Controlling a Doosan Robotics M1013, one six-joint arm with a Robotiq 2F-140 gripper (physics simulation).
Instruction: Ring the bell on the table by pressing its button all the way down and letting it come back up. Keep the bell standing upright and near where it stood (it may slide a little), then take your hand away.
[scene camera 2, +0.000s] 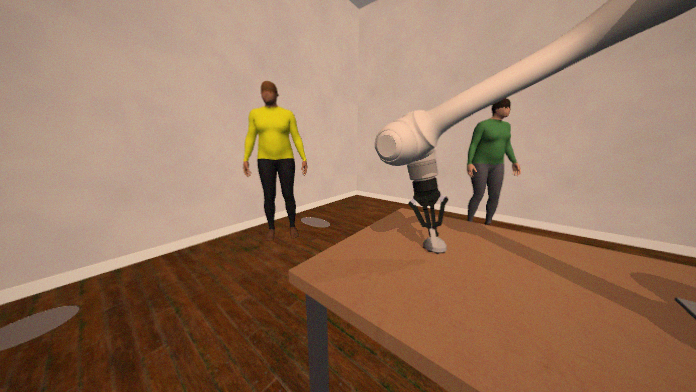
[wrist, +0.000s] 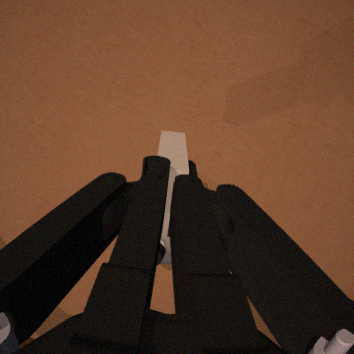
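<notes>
The bell is a small pale grey dome, standing upright on the brown table near its far corner. My gripper is shut and empty, pointing down over the bell. In scene camera 2 its light fingertips overlap the top of the dome, so the button is mostly hidden. I cannot tell whether they touch it or how far it is pressed. In the wrist view the dark fingers of the gripper are together. A small grey part, likely the bell, shows between them, mostly covered.
The white arm reaches in from the upper right. A flat dark-edged object is partly in view at the table's right. A person in yellow and one in green stand beyond the table.
</notes>
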